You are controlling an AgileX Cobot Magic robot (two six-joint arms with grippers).
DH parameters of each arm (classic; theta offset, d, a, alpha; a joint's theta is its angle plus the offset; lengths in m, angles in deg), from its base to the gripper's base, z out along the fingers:
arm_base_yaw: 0 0.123 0 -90
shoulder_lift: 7.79 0 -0.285 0
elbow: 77.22 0 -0.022 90
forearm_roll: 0 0.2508 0 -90
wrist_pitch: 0 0 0.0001 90
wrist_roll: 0 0.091 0 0
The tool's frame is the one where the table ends.
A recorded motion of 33 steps. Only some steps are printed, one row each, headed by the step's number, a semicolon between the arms.
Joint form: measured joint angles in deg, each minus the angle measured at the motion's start. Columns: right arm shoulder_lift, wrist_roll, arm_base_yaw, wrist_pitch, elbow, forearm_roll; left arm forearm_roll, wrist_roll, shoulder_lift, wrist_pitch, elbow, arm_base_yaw.
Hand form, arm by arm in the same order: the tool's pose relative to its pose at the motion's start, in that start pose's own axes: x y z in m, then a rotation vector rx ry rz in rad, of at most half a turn. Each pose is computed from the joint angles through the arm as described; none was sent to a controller.
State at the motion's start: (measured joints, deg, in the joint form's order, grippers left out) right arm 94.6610 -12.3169 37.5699 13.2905 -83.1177 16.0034; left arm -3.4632 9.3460 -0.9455 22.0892 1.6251 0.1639
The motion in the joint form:
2: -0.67 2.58 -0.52 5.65 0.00 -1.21; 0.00 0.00 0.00 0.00 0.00 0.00
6: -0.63 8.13 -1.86 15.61 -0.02 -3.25; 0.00 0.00 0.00 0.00 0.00 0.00
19: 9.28 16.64 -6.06 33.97 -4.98 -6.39; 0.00 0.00 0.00 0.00 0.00 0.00
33: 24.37 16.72 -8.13 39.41 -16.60 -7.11; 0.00 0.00 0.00 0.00 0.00 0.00
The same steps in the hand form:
2: 0.0052 -0.0018 -0.0047 -0.0055 0.0855 0.0272; 0.0000 0.0000 0.0000 0.0000 0.0000 0.0000
6: 0.0203 -0.0093 -0.0078 0.0090 0.2574 0.1016; 0.0000 0.0000 0.0000 0.0000 0.0000 0.0000
19: 0.0704 -0.0433 0.0277 0.1083 0.6526 0.2569; 0.0000 0.0000 0.0000 0.0000 0.0000 0.0000
33: 0.1077 -0.0712 0.0916 0.1429 0.8024 0.2838; 0.0000 0.0000 0.0000 0.0000 0.0000 0.0000

